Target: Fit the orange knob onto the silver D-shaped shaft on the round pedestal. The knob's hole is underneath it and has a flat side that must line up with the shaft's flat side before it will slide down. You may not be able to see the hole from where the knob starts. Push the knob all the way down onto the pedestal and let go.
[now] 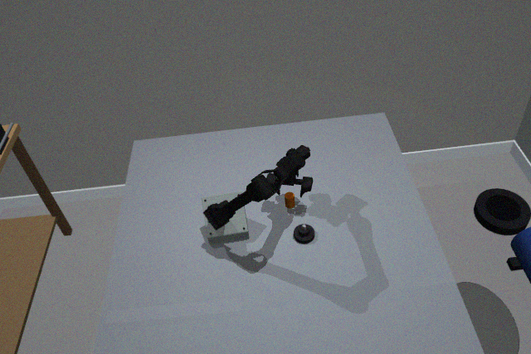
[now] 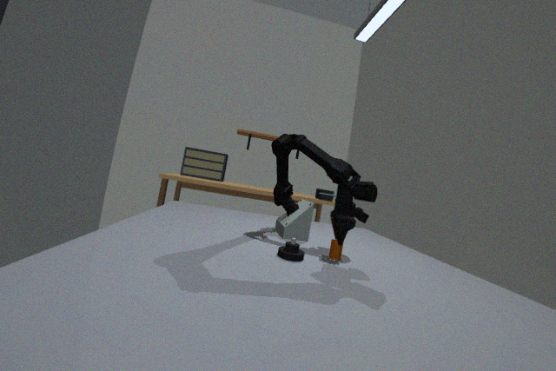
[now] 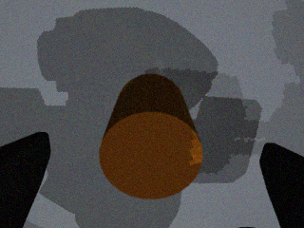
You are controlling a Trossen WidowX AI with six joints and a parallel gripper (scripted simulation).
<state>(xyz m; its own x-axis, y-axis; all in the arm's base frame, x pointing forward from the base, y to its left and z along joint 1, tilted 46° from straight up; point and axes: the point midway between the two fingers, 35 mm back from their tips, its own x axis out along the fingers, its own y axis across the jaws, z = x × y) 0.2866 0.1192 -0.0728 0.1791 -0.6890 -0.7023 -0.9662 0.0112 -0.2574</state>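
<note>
The orange knob lies 1 cm below my gripper tip. The rest, counted from my gripper tip: round black pedestal: 5 cm ahead, 16 cm to the right, 3 cm below.
</note>
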